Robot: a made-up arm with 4 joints.
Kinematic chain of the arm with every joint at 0, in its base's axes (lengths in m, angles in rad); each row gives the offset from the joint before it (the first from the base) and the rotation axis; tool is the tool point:
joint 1: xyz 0 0 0.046 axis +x
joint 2: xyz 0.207 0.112 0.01 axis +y
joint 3: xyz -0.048 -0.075 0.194 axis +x
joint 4: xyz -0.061 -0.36 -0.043 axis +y
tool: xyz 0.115 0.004 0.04
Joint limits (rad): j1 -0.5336..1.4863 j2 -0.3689..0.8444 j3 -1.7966..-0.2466 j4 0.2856..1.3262
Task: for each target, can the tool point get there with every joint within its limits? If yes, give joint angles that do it. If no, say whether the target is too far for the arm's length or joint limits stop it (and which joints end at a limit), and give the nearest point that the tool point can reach.
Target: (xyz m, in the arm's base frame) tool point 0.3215 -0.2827 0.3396
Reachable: yes | joints -0.1654 0.4641 -0.4546 0.8311
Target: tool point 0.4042 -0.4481 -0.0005
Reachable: yes | joints 1.0376 0.5149 -0.8786 0.8291
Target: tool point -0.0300 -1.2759 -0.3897
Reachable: no: too far | nearest point 0.1059 -0.5432 -0.0572 | short by 0.816 m
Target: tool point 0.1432 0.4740 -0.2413
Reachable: no: joint limits stop it (at a limit: joint 1, joint 2, joint 3, joint 4) | nearest point 0.1169 -0.1542 -0.2858 | short by 0.630 m
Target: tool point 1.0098 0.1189 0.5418
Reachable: no: too far | nearest point 0.6281 0.0894 0.4187 | short by 0.402 m
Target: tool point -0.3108 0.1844 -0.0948
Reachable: no: joint limits stop it (at a limit: joint 1, joint 2, joint 3, joint 4) | nearest point 0.1169 -0.1542 -0.2858 | short by 0.578 m
